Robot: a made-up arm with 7 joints. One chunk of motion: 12 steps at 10 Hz.
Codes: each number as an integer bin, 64 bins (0 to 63) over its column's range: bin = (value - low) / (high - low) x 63, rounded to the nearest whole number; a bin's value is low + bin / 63 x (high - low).
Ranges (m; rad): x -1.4..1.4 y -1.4..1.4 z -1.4..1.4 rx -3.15..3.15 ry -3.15..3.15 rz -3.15..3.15
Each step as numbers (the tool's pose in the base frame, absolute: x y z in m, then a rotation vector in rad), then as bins.
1 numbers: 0.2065 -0.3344 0.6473 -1.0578 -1.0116 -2.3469
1 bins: 36 24 46 21 21 8
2 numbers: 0.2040 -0.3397 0.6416 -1.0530 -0.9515 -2.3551
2 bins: 36 24 46 21 22 8
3 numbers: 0.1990 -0.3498 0.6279 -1.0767 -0.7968 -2.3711
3 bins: 36 24 46 21 24 8
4 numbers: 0.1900 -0.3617 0.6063 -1.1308 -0.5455 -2.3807
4 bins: 36 23 45 20 26 8
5 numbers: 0.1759 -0.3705 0.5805 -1.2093 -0.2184 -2.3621
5 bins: 35 23 45 19 29 8
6 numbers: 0.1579 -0.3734 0.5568 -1.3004 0.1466 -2.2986
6 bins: 35 23 44 18 33 9
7 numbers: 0.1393 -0.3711 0.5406 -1.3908 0.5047 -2.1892
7 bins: 35 23 44 18 37 10
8 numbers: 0.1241 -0.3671 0.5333 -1.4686 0.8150 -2.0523
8 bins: 34 23 43 17 40 11
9 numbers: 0.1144 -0.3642 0.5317 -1.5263 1.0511 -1.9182
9 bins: 34 23 43 16 42 12
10 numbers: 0.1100 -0.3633 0.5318 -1.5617 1.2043 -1.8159
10 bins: 34 23 43 16 44 13
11 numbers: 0.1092 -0.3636 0.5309 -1.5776 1.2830 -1.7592
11 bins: 34 23 43 16 44 14
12 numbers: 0.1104 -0.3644 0.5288 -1.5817 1.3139 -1.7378
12 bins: 34 23 43 16 45 14
